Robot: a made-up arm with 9 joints.
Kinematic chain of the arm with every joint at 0, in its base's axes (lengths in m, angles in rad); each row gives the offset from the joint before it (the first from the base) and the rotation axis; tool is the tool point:
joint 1: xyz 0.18 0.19 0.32 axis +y
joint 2: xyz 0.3 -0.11 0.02 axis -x
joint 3: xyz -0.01 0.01 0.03 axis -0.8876 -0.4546 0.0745
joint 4: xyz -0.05 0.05 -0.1 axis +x
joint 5: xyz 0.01 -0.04 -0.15 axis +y
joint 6: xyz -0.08 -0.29 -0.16 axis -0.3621 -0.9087 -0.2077
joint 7: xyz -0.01 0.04 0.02 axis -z
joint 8: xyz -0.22 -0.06 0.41 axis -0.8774 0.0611 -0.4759
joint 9: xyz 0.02 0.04 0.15 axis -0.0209 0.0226 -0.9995
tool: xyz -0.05 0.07 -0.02
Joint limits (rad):
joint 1: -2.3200..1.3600
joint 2: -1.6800..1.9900
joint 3: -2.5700..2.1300
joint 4: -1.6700..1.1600
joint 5: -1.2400..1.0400
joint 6: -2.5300..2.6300
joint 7: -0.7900..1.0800
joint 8: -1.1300..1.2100
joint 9: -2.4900..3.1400
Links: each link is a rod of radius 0.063 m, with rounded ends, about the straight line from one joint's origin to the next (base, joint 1, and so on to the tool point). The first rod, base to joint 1, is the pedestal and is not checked.
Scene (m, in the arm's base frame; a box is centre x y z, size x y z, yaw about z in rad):
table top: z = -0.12
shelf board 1: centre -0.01 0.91 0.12 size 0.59 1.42 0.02 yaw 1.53
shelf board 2: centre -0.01 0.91 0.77 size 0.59 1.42 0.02 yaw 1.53
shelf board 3: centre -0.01 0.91 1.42 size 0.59 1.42 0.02 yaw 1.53
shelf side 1: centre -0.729 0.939 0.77 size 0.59 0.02 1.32 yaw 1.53
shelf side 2: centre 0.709 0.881 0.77 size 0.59 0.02 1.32 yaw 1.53
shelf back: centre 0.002 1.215 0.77 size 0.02 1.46 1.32 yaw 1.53
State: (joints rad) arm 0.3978 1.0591 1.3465 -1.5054 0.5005 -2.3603 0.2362 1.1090 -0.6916
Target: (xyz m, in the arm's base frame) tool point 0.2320 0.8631 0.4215
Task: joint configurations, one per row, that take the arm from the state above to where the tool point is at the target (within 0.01 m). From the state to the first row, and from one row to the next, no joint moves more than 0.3 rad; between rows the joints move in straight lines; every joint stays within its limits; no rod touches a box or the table.
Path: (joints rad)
1: 0.3420 1.1613 1.4248 -1.4607 0.5144 -2.4169 0.0855 0.8995 -0.7836
2: 0.2862 1.2636 1.5030 -1.4160 0.5283 -2.4734 -0.0651 0.6900 -0.8757
3: 0.2304 1.3658 1.5813 -1.3713 0.5423 -2.5300 -0.2158 0.4804 -0.9677

